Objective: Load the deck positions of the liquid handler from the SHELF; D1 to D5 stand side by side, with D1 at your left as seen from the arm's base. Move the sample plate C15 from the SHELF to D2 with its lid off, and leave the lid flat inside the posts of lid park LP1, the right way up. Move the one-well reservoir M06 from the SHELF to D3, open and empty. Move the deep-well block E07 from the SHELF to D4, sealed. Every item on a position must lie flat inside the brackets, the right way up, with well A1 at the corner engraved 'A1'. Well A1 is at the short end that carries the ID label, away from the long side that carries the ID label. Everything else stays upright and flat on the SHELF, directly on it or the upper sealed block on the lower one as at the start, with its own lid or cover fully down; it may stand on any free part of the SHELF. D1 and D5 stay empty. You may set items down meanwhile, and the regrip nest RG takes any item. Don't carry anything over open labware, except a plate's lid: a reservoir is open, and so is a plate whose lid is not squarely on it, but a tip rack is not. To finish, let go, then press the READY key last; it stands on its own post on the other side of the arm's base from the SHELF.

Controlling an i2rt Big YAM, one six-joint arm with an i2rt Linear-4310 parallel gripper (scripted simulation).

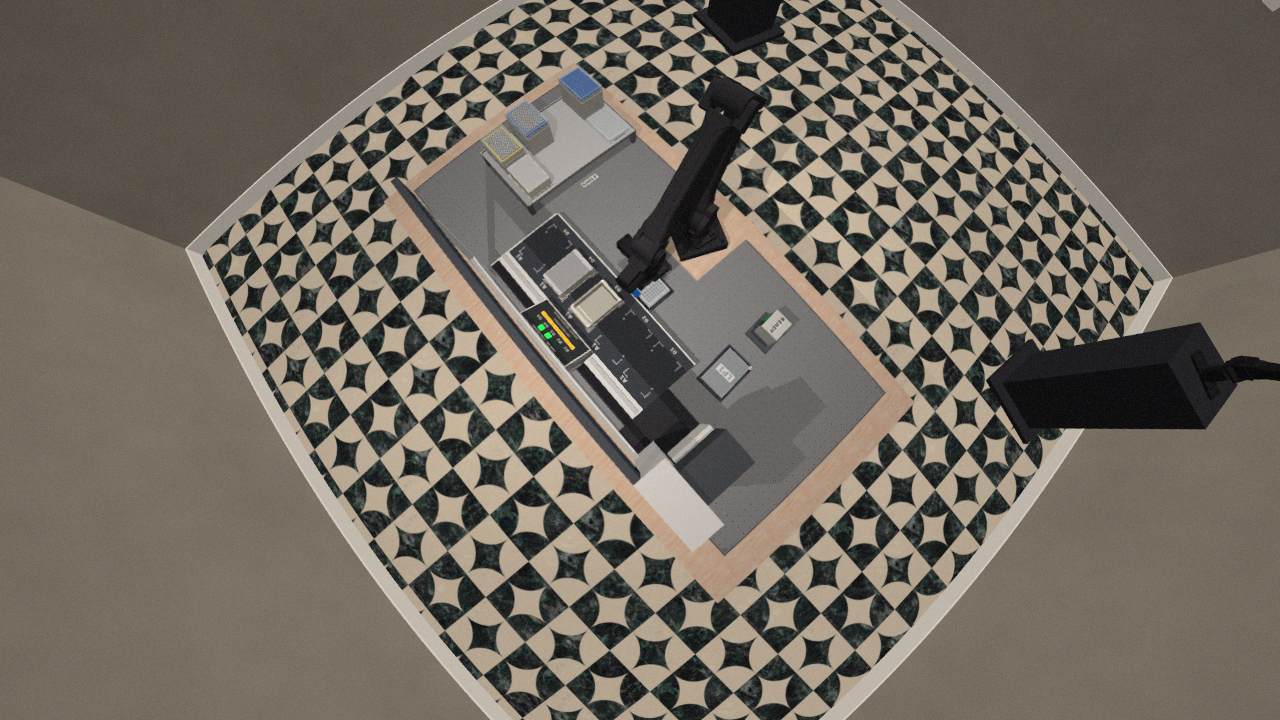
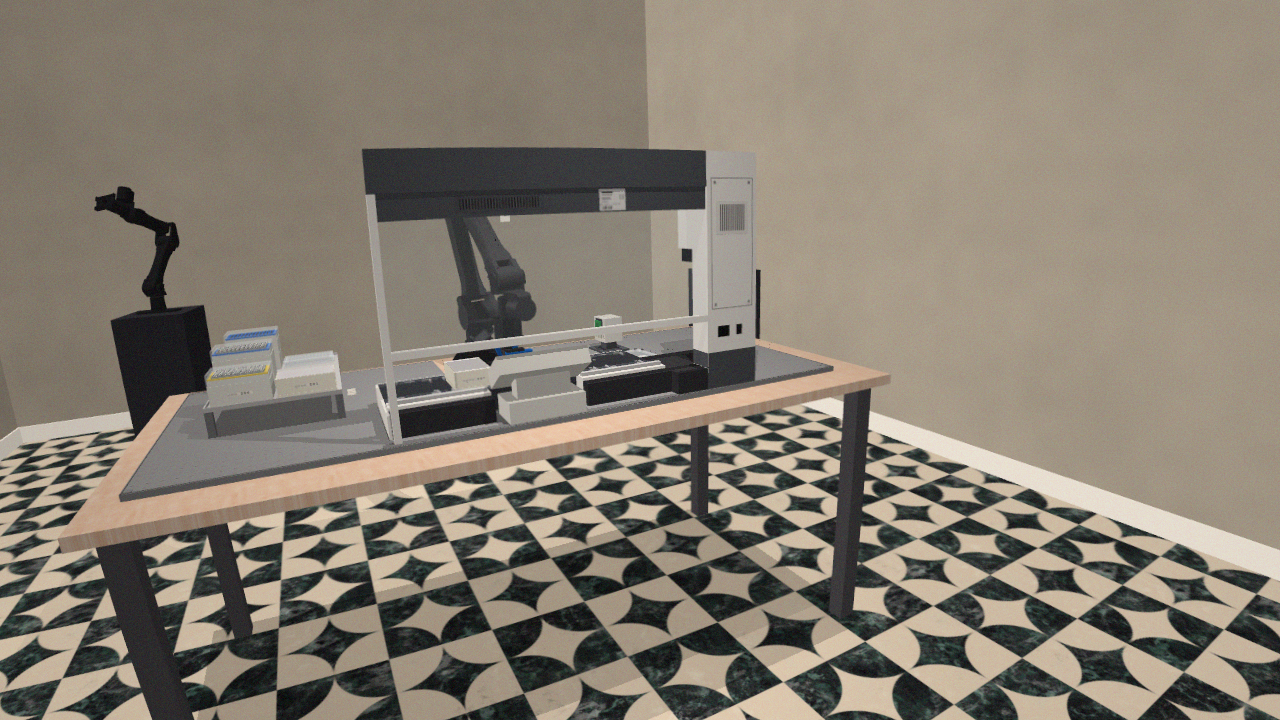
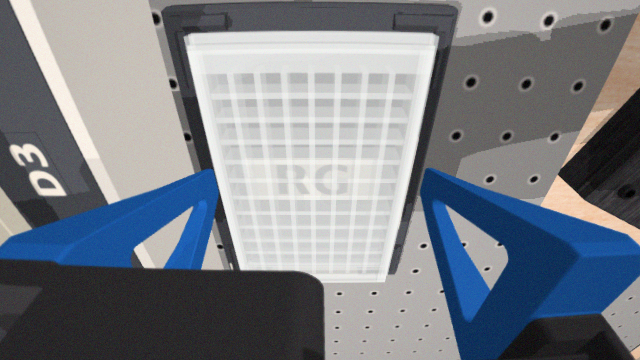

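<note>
Gripper (image 3: 319, 180) in view. Clear plate lid (image 1: 721, 377) too; out of frame in image 3. Shelf (image 1: 576, 143). Frame post (image 2: 370, 199). Tower (image 2: 733, 281). Top beam (image 2: 389, 170), also (image 1: 546, 374).
</note>
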